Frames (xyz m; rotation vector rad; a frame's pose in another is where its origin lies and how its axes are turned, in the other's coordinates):
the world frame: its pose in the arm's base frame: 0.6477 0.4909 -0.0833 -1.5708 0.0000 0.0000
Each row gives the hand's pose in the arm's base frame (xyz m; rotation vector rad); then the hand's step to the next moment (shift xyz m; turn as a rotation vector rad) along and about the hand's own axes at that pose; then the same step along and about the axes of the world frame.
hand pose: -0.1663 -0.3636 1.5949 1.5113 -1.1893 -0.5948
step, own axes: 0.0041 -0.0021 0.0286 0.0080 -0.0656 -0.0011
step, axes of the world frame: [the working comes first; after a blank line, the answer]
step, axes of the arm's base frame: -0.0220 -0.0161 -0.0097 0.0280 -0.0114 -0.0588

-0.0220 0.0097 -0.0161 0.0280 0.0588 -0.0114
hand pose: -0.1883 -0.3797 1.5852 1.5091 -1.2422 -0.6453
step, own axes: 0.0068 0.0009 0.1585 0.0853 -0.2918 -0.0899
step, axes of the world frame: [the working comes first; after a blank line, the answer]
step, axes of the arm's base frame: -0.1362 -0.0649 -0.0492 0.2144 -0.0652 -0.2242

-0.1362 0.0492 -0.0649 0.2144 0.2242 -0.0652
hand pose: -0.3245 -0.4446 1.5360 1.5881 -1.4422 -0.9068
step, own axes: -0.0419 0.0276 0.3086 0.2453 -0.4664 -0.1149
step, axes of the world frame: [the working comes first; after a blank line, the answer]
step, axes of the arm's base frame: -0.2929 0.0134 -0.1084 0.3274 -0.2151 -0.3707

-0.2929 0.1084 0.0134 0.3274 0.3707 -0.2151
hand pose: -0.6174 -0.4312 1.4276 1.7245 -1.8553 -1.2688
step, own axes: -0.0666 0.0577 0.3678 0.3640 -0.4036 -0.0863
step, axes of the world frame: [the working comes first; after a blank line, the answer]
step, axes of the arm's base frame: -0.2908 0.1969 -0.1404 0.2390 -0.3198 -0.3787

-0.2908 0.1404 0.1969 0.2390 0.3787 -0.3198
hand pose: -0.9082 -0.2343 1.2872 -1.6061 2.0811 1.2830
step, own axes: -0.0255 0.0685 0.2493 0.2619 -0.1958 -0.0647
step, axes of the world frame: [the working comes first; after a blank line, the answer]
step, axes of the arm's base frame: -0.1302 0.2021 -0.0985 0.0908 -0.2298 -0.2238

-0.1302 0.0985 0.2021 0.0908 0.2238 -0.2298
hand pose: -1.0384 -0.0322 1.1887 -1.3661 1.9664 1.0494
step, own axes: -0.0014 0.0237 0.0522 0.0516 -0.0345 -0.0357
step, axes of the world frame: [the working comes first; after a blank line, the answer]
step, axes of the arm's base frame: -0.0223 0.0484 -0.0212 0.0144 -0.0634 -0.0299

-0.0223 0.0212 0.0484 0.0144 0.0299 -0.0634
